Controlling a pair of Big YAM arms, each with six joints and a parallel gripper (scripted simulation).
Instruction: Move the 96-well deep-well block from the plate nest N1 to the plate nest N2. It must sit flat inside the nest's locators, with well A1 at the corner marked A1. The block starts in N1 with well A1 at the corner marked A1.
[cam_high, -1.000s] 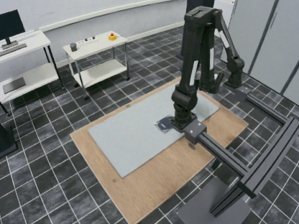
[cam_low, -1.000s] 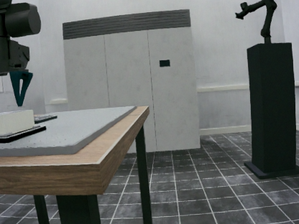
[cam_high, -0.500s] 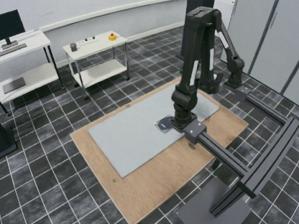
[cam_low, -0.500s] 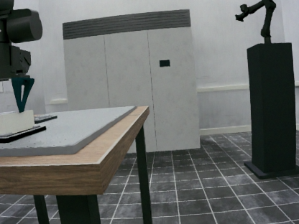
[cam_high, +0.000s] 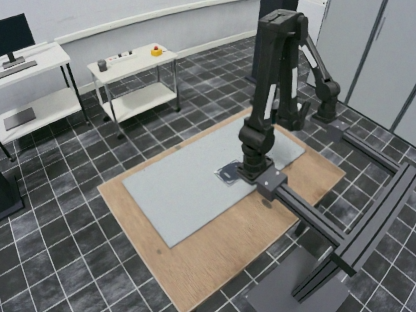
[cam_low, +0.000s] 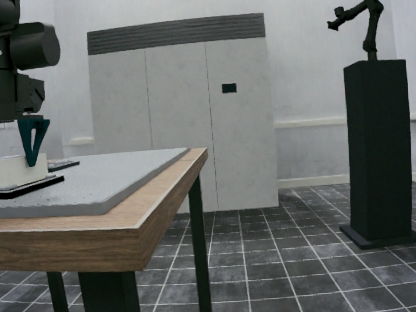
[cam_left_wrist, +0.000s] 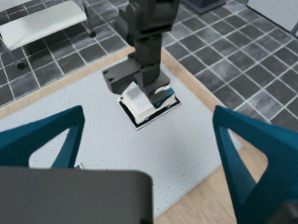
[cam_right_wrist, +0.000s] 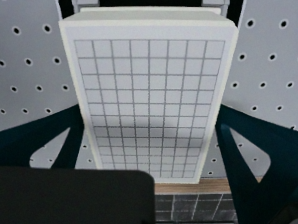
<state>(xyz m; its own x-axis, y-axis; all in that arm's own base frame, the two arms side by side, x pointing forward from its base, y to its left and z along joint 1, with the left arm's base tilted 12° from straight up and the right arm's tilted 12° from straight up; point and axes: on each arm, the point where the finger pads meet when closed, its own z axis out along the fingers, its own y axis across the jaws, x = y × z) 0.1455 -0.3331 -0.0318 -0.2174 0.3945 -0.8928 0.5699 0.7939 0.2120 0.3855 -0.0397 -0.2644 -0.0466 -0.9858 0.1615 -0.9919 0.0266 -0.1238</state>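
Note:
Right now my right hand is 1 cm above the 96-well deep-well block. The rest, counted from my right hand: A1 mark: 41 cm to the left, 6 cm behind, 3 cm below; then plate nest N2: 34 cm to the left, 11 cm behind, 4 cm below; then plate nest N1: 4 cm below.

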